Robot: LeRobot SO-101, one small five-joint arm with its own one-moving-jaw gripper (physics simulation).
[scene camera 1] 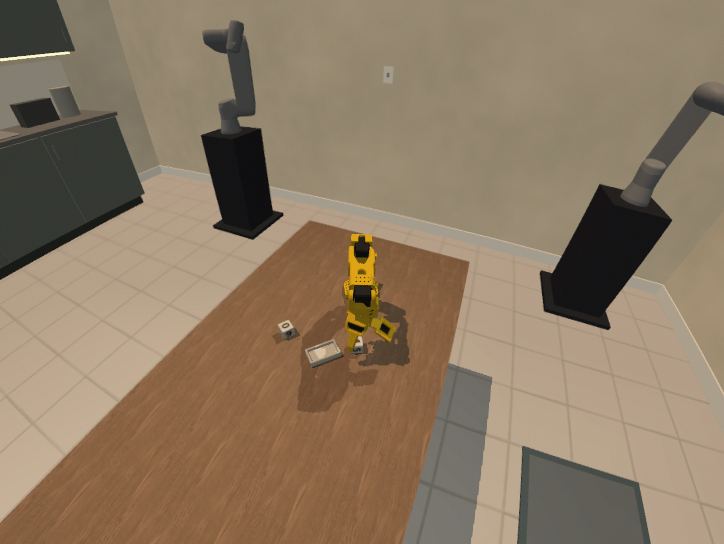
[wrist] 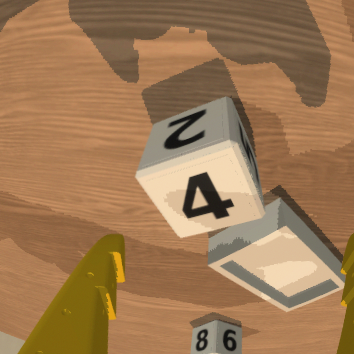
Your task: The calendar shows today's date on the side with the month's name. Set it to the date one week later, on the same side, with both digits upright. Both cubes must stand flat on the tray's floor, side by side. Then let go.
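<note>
The near cube point(scene camera 1: 358, 346) point(wrist: 200, 175) stands on the table just right of the tray in the scene view, partly behind a jaw. In the wrist view its top shows a 4, one side a 2. The other cube point(scene camera 1: 285, 329) point(wrist: 216, 339) stands on the table left of the tray, apart from it, with a 0 on top and 8 and 6 on its sides. The small grey tray point(scene camera 1: 327, 360) point(wrist: 280, 215) lies between them, its floor bare. My gripper point(scene camera 1: 353, 343) point(wrist: 233, 244) is open and empty above the near cube, jaws wide apart. No month name is readable.
The wooden table point(scene camera 1: 234, 444) carries these things, and the arm's base stands at its back. Two grey arms on black pedestals point(scene camera 1: 239, 175) point(scene camera 1: 605, 251) stand beyond the table on the floor. The table's right edge lies right of the gripper.
</note>
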